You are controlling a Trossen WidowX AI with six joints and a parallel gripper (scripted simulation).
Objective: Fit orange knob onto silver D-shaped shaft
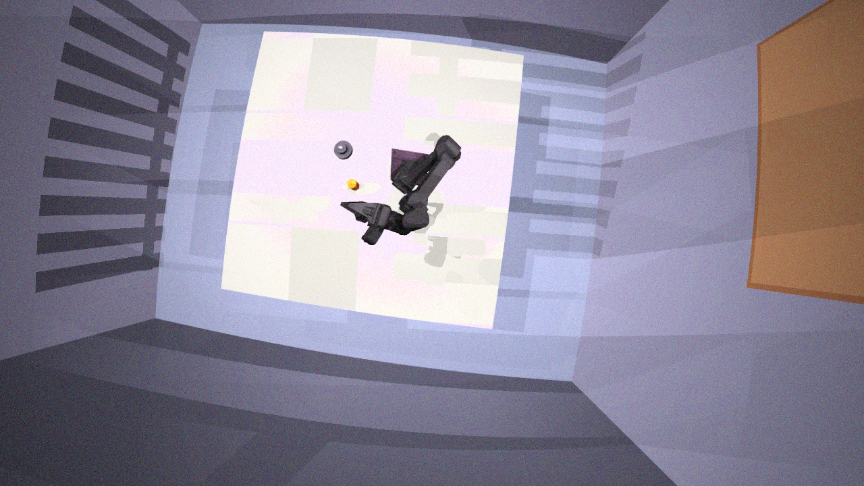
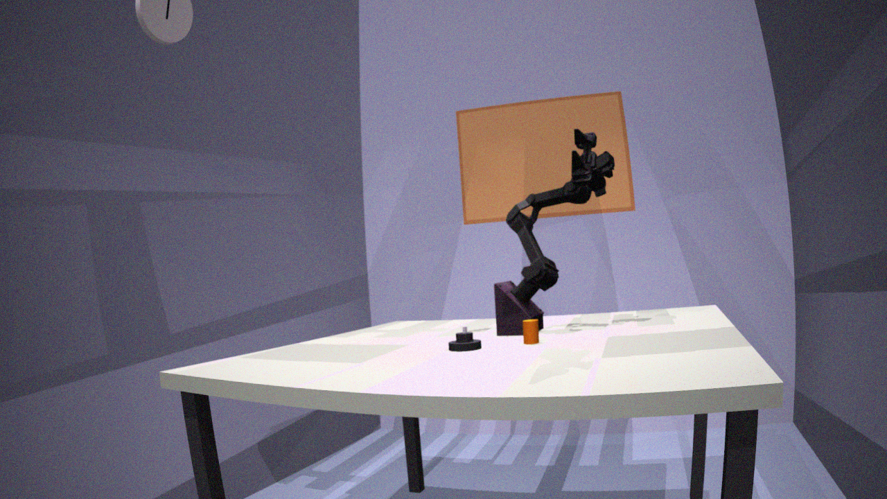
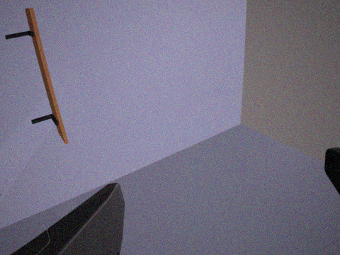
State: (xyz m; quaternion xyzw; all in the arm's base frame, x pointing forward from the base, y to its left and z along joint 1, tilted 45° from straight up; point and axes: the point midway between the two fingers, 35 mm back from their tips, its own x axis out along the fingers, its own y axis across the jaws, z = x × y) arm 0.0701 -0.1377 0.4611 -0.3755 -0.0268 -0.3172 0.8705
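Now: the orange knob 500 mm below my gripper tip, 140 mm to the right of it and 130 mm ahead of it. From my gripper tip the other things lie so: round pedestal: 510 mm below, 290 mm to the right, 200 mm ahead.
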